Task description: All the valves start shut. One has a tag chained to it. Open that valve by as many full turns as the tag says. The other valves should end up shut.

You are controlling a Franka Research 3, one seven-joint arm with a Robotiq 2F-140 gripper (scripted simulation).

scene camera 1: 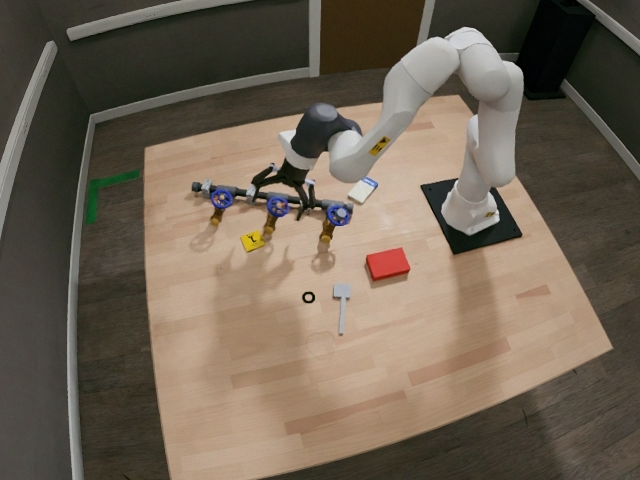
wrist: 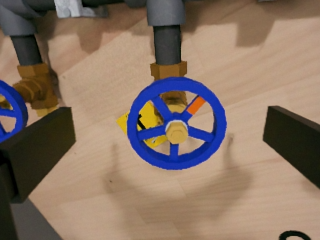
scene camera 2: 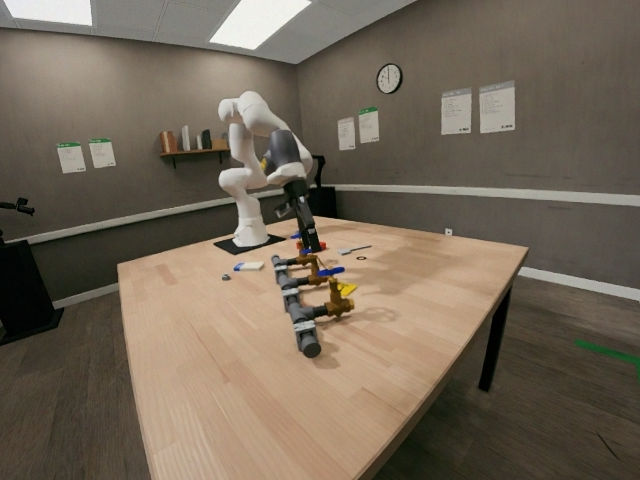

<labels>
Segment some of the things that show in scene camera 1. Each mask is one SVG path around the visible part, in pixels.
My gripper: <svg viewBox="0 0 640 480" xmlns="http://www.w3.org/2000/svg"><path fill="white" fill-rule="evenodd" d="M285 157L280 168L274 166L275 164L272 162L269 167L252 178L251 184L254 185L253 188L256 190L252 202L255 202L261 187L282 183L290 188L294 188L303 204L296 218L299 221L304 210L315 208L315 180L312 179L310 181L306 179L309 169L303 170L293 167Z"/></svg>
A red block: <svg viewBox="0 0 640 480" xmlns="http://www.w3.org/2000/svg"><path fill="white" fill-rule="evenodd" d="M402 247L366 256L366 262L373 282L409 273L411 268Z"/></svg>
</labels>
